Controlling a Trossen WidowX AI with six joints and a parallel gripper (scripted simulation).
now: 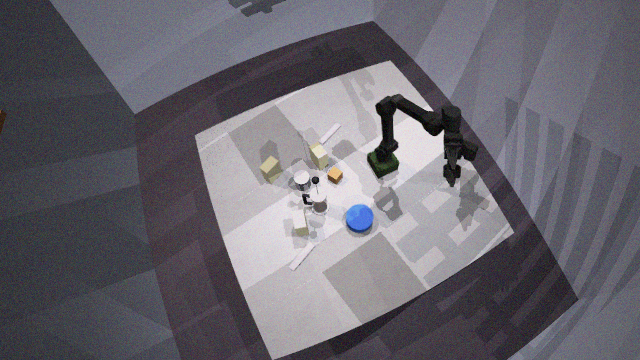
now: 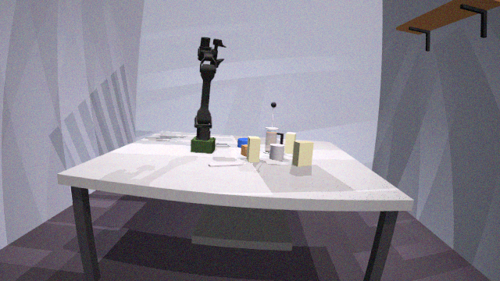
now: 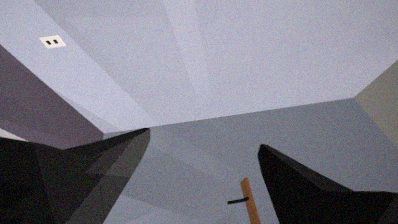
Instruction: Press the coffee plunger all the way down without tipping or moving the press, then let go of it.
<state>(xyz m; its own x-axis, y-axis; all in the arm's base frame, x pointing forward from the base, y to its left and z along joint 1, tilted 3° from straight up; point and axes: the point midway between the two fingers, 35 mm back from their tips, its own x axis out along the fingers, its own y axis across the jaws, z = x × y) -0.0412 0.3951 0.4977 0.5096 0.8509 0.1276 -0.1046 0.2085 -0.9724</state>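
Right now the coffee press is 45 cm below my gripper tip, 37 cm ahead of it and 30 cm to the right of it. Round my gripper tip: grey cylinder (55 cm below, 43 cm to the right, 40 cm ahead); blue disc (56 cm below, 22 cm ahead, 17 cm to the right).
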